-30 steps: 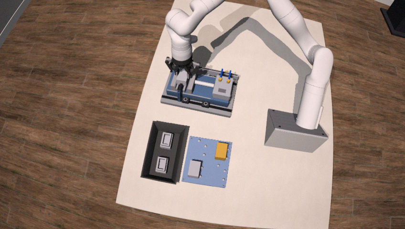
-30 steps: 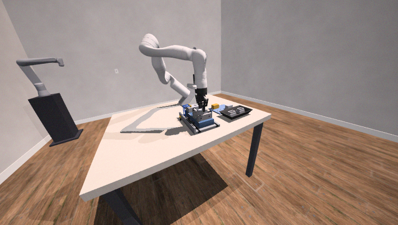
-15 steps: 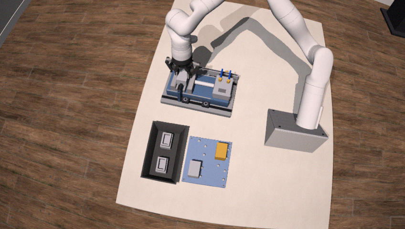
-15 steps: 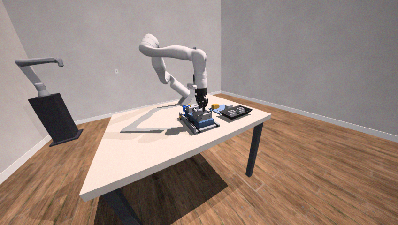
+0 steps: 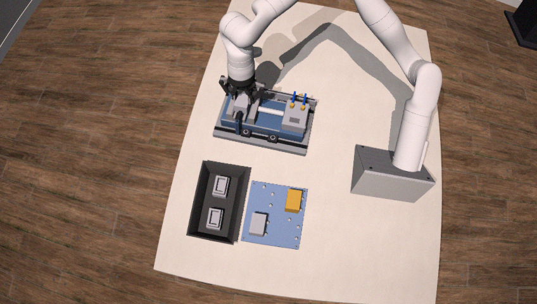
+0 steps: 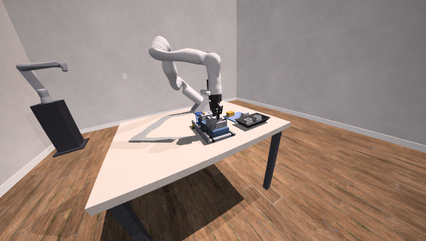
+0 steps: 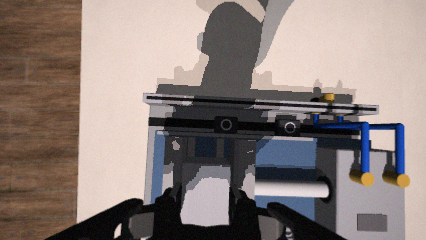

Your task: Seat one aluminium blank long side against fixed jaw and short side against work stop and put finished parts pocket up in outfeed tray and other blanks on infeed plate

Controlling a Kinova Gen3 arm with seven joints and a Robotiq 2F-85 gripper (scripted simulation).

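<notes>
Now: the white rod 9 cm behind my hand, 5 cm below it and 1 cm to the left of it. Round my hand: hose block: 16 cm behind, 5 cm below, 3 cm to the left; blue vise: 8 cm below, 7 cm behind, 1 cm to the left; brass blank: 28 cm to the left, 17 cm behind, 10 cm below.
</notes>
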